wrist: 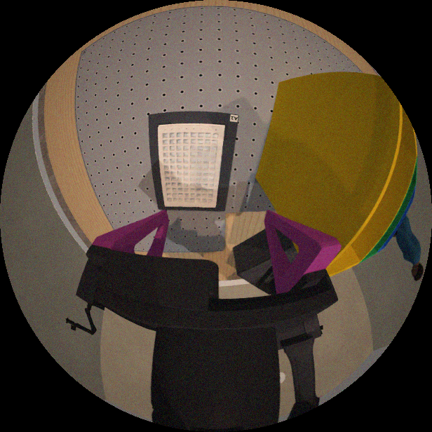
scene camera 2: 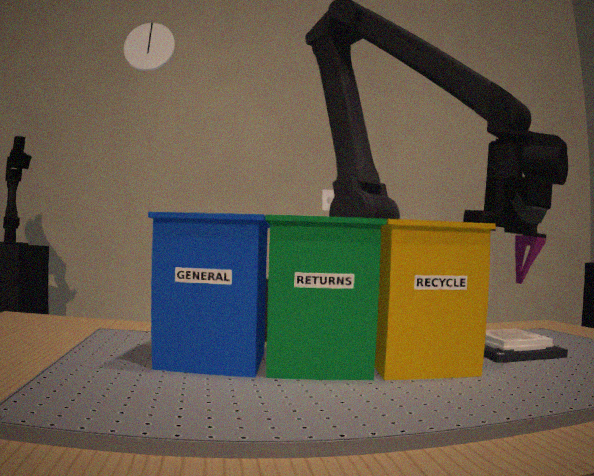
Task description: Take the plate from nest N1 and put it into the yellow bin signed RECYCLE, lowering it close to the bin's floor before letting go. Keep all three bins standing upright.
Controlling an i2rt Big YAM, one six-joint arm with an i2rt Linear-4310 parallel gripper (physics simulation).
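Places are measured from the arm's base along level axes (x ahead, y left, z up), in centimetres.
Where they show: gripper, fingertip midpoint: (scene camera 2: 493, 281).
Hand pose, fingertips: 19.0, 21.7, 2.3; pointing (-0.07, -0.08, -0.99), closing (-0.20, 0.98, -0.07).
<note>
Each offset is from my fingertips to the top centre of the thing, as dx, dy, dz. Level surfaces: height alone.
A white plate @[+0.7, +3.4, -8.0] (scene camera 2: 520, 340) (wrist: 191, 167) with a grid of small wells lies flat in a dark nest @[+0.7, +3.4, -9.1] (scene camera 2: 530, 355) (wrist: 190, 119). The nest's small corner label is hard to read. My gripper (scene camera 2: 520, 281) (wrist: 216, 215), with magenta fingers, is open and empty, above plate height. In the wrist view the plate shows beyond the fingertips, towards the left finger. In the scene view the fingers overlap. The yellow RECYCLE bin @[+9.1, -12.7, +7.4] (scene camera 2: 435, 330) (wrist: 325, 135) stands upright beside the nest; its inside floor is hidden in both views.
The green RETURNS bin @[+9.6, -25.8, +7.4] (scene camera 2: 322, 330) and blue GENERAL bin @[+10.2, -39.0, +7.4] (scene camera 2: 205, 325) stand upright in a row with the yellow bin. All stand on the grey perforated board @[dz -10.6] (scene camera 2: 225, 410) (wrist: 115, 100). The yellow bin's tall wall is close on the right finger's side in the wrist view.
</note>
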